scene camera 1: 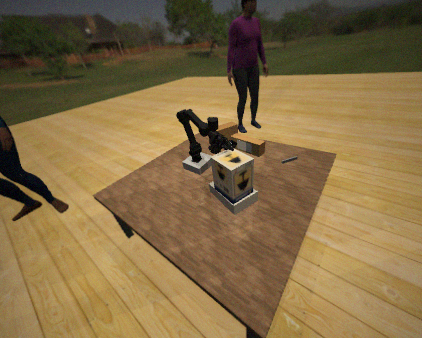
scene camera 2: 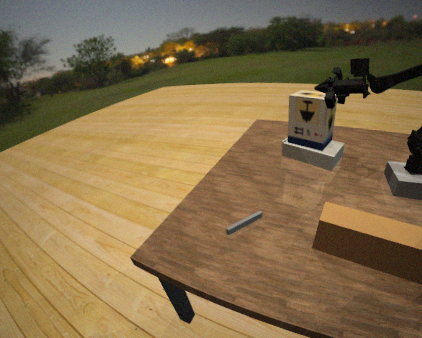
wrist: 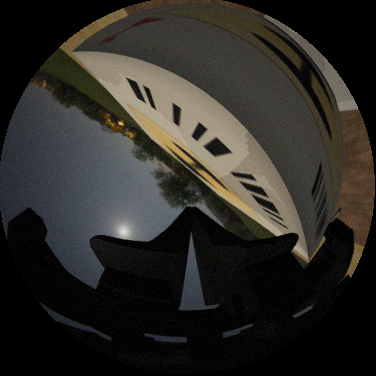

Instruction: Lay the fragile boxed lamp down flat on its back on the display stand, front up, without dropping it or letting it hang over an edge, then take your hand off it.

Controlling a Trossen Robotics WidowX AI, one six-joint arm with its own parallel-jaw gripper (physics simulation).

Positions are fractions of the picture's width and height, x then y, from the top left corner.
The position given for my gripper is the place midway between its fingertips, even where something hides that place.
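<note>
My gripper (scene camera 2: 0.75, 0.26) in sight. Gripper (wrist: 0.51, 0.56) visible too.
</note>
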